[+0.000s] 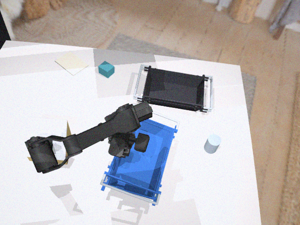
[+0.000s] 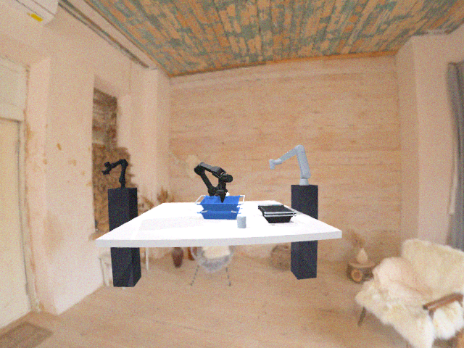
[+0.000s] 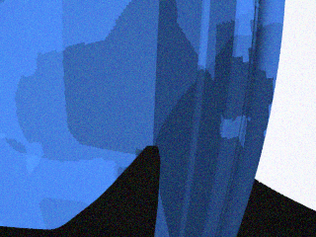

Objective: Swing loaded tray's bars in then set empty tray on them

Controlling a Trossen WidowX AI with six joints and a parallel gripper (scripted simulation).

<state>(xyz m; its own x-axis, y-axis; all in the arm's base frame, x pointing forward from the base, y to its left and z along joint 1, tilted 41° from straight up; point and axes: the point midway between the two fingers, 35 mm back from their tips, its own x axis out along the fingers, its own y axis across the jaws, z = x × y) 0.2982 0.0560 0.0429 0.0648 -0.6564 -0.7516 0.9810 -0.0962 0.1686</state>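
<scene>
My gripper tip is now 80 mm short of the blue tray, 10 mm to the left of it and 20 mm below it. Round my gripper tip: grey cylinder 360 mm ahead, 100 mm to the left, 70 mm below; teal cube 150 mm behind, 470 mm to the left, 80 mm below; cream sheet 340 mm behind, 500 mm to the left, 100 mm below.
</scene>
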